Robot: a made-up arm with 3 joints. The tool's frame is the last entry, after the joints.
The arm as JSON. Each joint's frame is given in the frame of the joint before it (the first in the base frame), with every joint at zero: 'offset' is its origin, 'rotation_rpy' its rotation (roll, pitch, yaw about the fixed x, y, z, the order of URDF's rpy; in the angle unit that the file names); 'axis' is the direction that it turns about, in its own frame. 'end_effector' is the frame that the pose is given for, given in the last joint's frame.
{
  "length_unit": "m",
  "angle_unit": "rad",
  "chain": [
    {
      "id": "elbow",
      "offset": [
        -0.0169,
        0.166,
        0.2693
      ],
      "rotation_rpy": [
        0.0,
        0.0,
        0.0
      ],
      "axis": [
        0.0,
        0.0,
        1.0
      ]
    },
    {
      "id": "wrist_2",
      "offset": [
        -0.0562,
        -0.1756,
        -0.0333
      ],
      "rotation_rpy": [
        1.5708,
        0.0,
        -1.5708
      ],
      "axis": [
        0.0,
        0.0,
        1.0
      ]
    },
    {
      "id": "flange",
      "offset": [
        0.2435,
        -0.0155,
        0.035
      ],
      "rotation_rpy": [
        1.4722,
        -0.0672,
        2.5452
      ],
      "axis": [
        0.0,
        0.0,
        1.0
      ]
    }
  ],
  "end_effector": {
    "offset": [
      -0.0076,
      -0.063,
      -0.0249
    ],
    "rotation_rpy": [
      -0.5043,
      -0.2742,
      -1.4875
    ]
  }
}
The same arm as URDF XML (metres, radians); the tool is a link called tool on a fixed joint. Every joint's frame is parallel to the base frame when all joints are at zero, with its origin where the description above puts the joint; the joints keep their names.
<robot name="arm">
  <joint name="elbow" type="continuous">
    <parent link="base"/>
    <child link="link1"/>
    <origin xyz="-0.0169 0.166 0.2693" rpy="0 0 0"/>
    <axis xyz="0 0 1"/>
  </joint>
  <joint name="wrist_2" type="continuous">
    <parent link="link1"/>
    <child link="link2"/>
    <origin xyz="-0.0562 -0.1756 -0.0333" rpy="0 0 0"/>
    <axis xyz="-1 0 0"/>
  </joint>
  <joint name="flange" type="continuous">
    <parent link="link2"/>
    <child link="link3"/>
    <origin xyz="-0.035 -0.2435 -0.0155" rpy="0 0 0"/>
    <axis xyz="-0.098203 -0.564418 0.819627"/>
  </joint>
  <joint name="tool_fixed" type="fixed">
    <parent link="link3"/>
    <child link="tool"/>
    <origin xyz="0.0655 0.0078 -0.0172" rpy="0.1308 -0.3908 -0.0939"/>
  </joint>
  <link name="base"/>
  <link name="link1"/>
  <link name="link2"/>
  <link name="link3"/>
  <link name="tool"/>
</robot>

